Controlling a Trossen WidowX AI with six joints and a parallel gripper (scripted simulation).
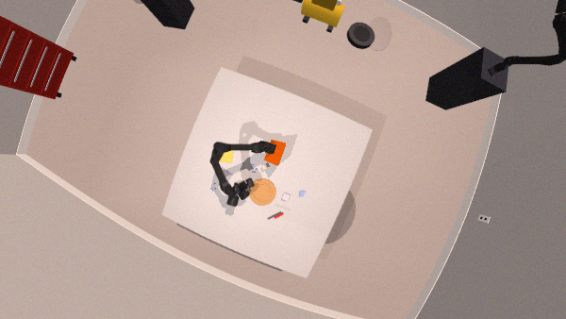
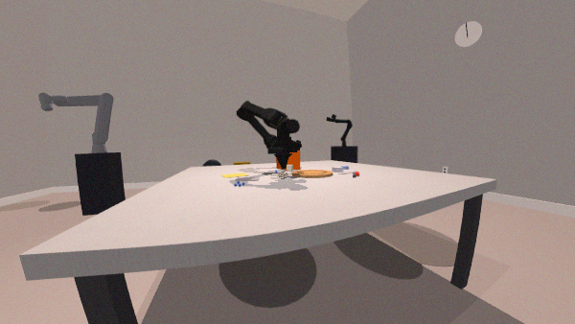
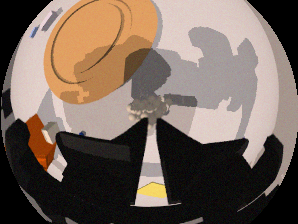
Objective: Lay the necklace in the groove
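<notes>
Right now my gripper tip is 10 mm short of the round tan bead board, 150 mm to the right of it and 30 mm above it. Also, from my gripper tip: tool (150 mm ahead, 300 mm to the left, 30 mm below); then yellow pad (160 mm behind, 200 mm to the right, 40 mm below); then white square (10 mm behind, 320 mm to the left, 20 mm below).
</notes>
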